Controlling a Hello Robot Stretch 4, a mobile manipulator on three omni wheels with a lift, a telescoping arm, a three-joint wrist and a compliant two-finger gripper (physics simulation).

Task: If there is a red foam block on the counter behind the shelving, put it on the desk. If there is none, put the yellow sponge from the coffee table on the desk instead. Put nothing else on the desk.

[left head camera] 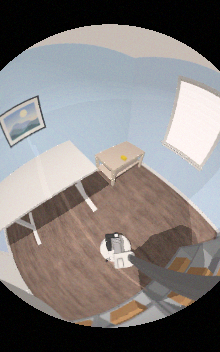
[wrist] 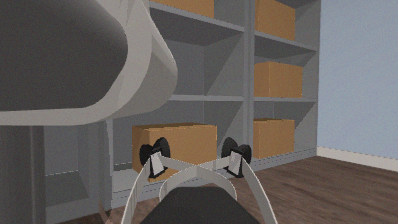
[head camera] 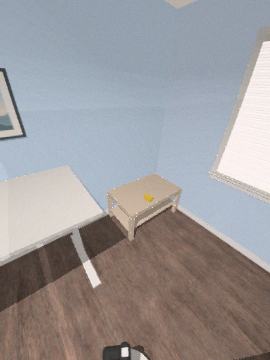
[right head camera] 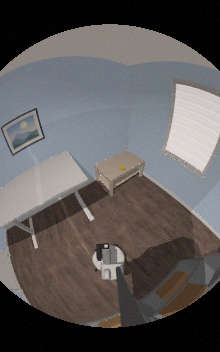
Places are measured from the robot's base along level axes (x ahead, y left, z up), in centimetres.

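Pixels of known places: gripper, fingertip midpoint: (left head camera: 110,261) (wrist: 195,150) (right head camera: 99,271).
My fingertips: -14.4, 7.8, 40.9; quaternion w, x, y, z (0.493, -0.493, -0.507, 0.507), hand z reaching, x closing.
Observation:
Ahead of a thing's pixels: the offset from my fingertips to its top centre, as dx, dy, dz. Level surfaces: height alone.
A yellow sponge @(+154.5, -38.7, +5.9) (head camera: 149,198) (left head camera: 123,158) (right head camera: 122,168) lies on the light wooden coffee table @(dz +1.4) (head camera: 127,196) (left head camera: 111,158) (right head camera: 111,170) in the far corner. The white desk @(dz +51.3) (head camera: 45,205) (left head camera: 45,182) (right head camera: 45,182) stands at the left, along the picture wall. My gripper (wrist: 195,150) is open in the wrist view, with its two dark fingertips apart. It points toward the shelving and is far from the sponge. The grey shelving (wrist: 247,75) holds brown boxes. The counter and a red foam block do not show in these views.
A brown box @(-110.1, -15.1, -9.0) (wrist: 187,145) sits on the low shelf beyond the fingertips. The wooden floor @(dz -43.6) (head camera: 165,280) lies between my base, the desk and the coffee table. A window (head camera: 247,120) is on the right wall. A framed picture (left head camera: 22,122) hangs above the desk.

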